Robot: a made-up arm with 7 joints.
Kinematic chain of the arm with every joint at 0, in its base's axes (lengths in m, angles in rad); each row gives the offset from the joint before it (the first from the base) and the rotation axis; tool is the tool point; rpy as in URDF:
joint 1: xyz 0 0 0.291 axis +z
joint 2: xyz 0 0 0 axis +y
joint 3: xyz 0 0 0.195 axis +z
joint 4: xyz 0.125 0 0 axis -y
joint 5: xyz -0.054 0 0.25 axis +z
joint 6: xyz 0 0 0 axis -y
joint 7: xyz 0.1 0 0 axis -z
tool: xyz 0 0 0 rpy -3.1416 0 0
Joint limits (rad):
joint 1: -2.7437..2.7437
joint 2: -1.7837..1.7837
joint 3: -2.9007..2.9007
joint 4: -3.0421..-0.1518
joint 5: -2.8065..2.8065
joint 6: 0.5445..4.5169
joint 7: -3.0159..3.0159
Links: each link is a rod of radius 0.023 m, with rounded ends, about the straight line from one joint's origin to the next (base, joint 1, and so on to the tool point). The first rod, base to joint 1, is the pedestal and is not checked.
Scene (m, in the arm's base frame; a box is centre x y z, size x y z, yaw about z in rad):
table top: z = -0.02
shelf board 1: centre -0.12 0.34 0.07 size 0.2 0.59 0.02 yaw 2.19
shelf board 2: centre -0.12 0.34 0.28 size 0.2 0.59 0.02 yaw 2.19
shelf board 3: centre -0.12 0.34 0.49 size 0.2 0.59 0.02 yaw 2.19
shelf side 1: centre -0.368 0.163 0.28 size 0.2 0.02 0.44 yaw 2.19
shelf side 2: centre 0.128 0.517 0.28 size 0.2 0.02 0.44 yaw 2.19
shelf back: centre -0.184 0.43 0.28 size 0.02 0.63 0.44 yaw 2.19
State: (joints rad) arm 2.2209 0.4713 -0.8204 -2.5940 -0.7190 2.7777 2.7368
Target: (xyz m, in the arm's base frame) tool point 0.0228 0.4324 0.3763
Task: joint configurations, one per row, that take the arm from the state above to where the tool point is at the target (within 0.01 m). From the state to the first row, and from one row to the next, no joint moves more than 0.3 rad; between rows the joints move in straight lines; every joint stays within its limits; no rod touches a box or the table.
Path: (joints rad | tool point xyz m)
1: 2.1439 0.3993 -0.9418 -2.8137 -0.7498 2.8345 2.7368 | 0.0762 0.3071 0.1665
2: 2.0669 0.3273 -1.0632 -3.0335 -0.7806 2.8913 2.7368 | 0.1060 0.2426 0.1671
3: 2.0281 0.1023 -1.0378 -2.9589 -0.8041 2.9998 2.7368 | 0.1038 0.2798 0.2273
4: 1.9894 -0.1227 -1.0125 -2.8844 -0.8275 3.1083 2.7368 | 0.1106 0.2963 0.2996
5: 1.9506 -0.3477 -0.9872 -2.8099 -0.8509 3.2168 2.7368 | 0.1253 0.2886 0.3763
6: 2.0841 -0.1241 -0.9209 -2.5370 -0.7568 3.0416 2.7368 | 0.0909 0.3653 0.3785
7: 2.2177 0.0994 -0.8545 -2.2641 -0.6627 2.8663 2.7368 | 0.0228 0.4324 0.3763

